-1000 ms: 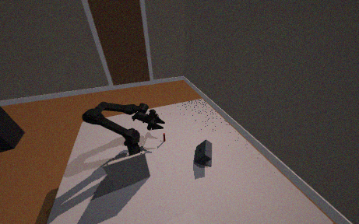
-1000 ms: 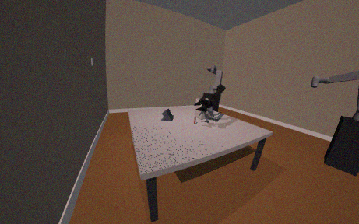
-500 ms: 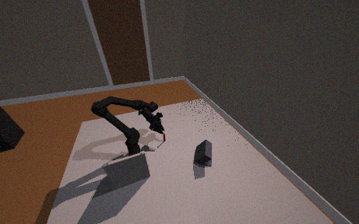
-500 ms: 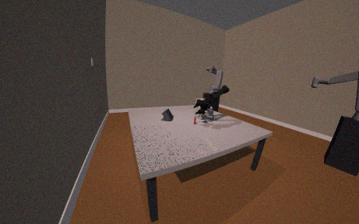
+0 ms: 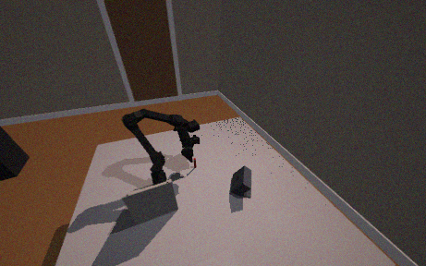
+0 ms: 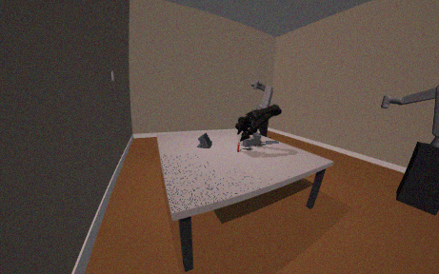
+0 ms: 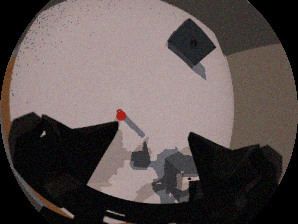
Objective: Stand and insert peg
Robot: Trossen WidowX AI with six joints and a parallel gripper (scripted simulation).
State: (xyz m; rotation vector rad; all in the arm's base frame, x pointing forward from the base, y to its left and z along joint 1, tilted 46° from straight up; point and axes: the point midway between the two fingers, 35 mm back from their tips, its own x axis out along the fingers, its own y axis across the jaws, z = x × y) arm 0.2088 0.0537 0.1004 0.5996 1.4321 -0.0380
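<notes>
Now: gripper tip 2 cm short of the red peg, 3 cm to the right of it and 6 cm above it. Also, from my gripper tip: sloped panel (21 cm ahead, 23 cm to the right, 6 cm below).
</notes>
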